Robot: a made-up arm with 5 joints.
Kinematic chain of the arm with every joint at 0, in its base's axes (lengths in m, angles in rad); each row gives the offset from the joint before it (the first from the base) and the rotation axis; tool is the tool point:
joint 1: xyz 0 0 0.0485 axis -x
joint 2: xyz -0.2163 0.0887 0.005 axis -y
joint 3: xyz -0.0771 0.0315 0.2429 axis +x
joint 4: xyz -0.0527 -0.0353 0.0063 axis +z
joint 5: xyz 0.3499 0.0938 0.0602 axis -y
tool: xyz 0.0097 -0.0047 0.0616
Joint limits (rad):
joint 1: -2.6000..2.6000
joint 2: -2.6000..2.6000
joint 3: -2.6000..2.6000
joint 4: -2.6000..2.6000
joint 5: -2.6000..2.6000
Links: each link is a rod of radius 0.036 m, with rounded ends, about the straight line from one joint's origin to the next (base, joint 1, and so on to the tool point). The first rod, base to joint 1, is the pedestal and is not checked.
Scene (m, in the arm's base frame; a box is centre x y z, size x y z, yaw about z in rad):
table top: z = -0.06
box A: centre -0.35 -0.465 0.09 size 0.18 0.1 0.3 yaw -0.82
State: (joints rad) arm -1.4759 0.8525 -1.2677 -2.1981 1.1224
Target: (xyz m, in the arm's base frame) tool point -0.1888 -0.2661 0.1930
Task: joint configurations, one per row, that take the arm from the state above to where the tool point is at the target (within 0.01 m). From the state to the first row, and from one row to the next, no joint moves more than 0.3 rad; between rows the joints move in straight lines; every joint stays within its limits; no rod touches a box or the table.
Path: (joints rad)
1: -1.3346 1.0152 -1.4578 -1.9376 1.2730
2: -1.1933 1.1779 -1.6478 -1.6770 1.4236
3: -1.0519 1.3406 -1.8379 -1.4165 1.5742
4: -0.9106 1.5033 -2.0280 -1.1559 1.7249
5: -0.7693 1.6660 -2.2180 -0.8954 1.8755
6: -1.0089 1.4125 -2.1554 -0.6814 1.7537
7: -1.2486 1.1590 -2.0928 -0.4675 1.6319
8: -1.4882 0.9055 -2.0301 -0.2536 1.5101
9: -1.7279 0.6520 -1.9675 -0.0396 1.3883

